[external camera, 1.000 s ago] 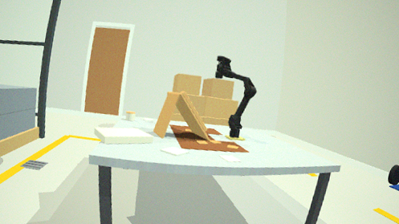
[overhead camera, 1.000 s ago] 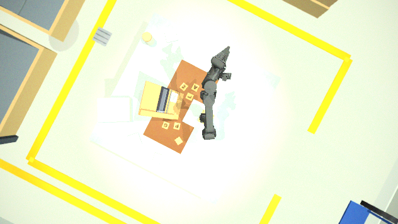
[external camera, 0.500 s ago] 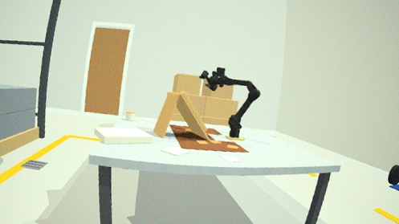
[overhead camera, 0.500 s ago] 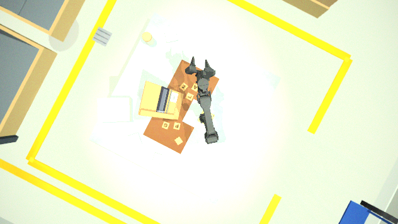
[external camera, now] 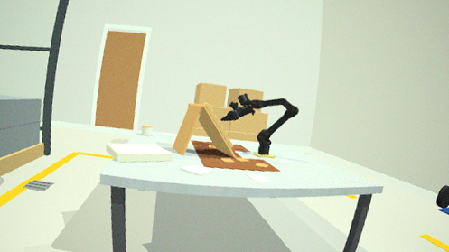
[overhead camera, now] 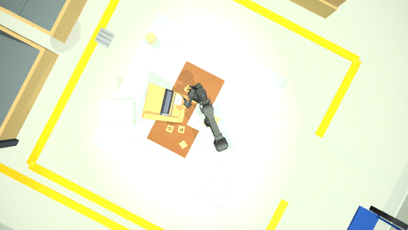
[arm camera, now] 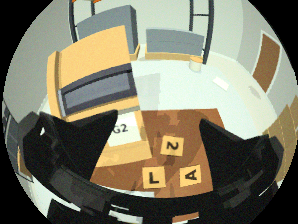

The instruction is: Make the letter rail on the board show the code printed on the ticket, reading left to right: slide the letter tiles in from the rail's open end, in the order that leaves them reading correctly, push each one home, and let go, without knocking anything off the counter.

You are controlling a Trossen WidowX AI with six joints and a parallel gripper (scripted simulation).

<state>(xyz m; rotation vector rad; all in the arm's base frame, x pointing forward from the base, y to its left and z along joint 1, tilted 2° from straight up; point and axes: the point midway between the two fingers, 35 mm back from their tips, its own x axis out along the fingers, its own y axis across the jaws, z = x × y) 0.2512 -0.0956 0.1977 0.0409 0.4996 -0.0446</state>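
Now: gripper tip 340 mm to the right of the letter tile, 180 mm above it and 10 mm past it. Round my gripper tip: white ticket: 110 mm below, 80 mm to the left, 40 mm ahead; small cup: 510 mm ahead, 240 mm to the right, 160 mm below; brown mat: 190 mm below, 120 mm to the left, 80 mm behind.
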